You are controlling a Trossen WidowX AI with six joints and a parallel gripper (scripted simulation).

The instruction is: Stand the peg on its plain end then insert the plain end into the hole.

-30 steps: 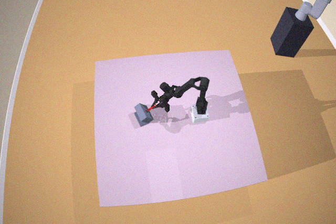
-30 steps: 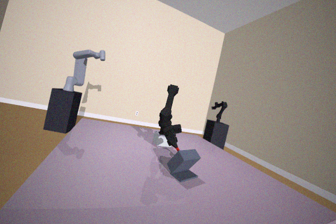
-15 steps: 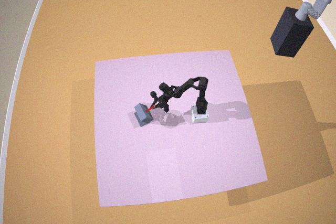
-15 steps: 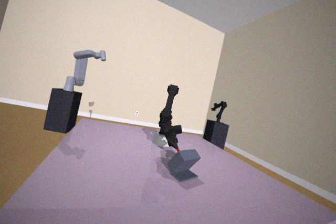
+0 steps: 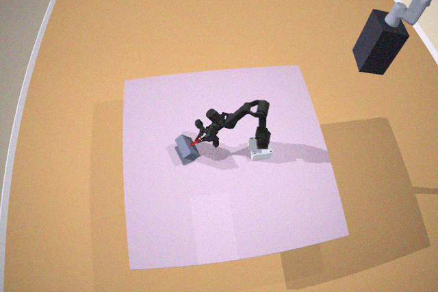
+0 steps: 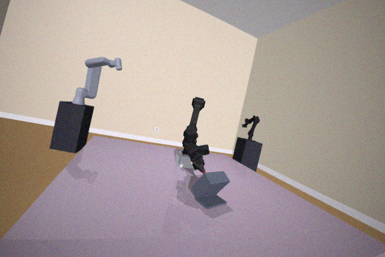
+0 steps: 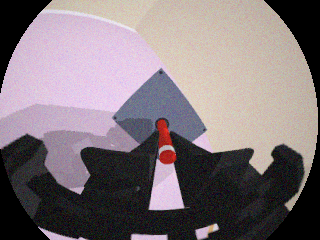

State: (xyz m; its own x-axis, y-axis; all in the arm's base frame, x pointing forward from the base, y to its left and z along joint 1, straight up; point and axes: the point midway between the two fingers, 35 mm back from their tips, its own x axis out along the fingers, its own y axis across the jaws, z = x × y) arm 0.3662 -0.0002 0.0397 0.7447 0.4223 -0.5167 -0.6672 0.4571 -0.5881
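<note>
The sloped panel is 5 cm ahead of my gripper tip, 2 cm to the left of it and 3 cm below it. From my gripper tip the other things lie so: red peg: 1 cm behind, 1 cm to the right, 1 cm above.
</note>
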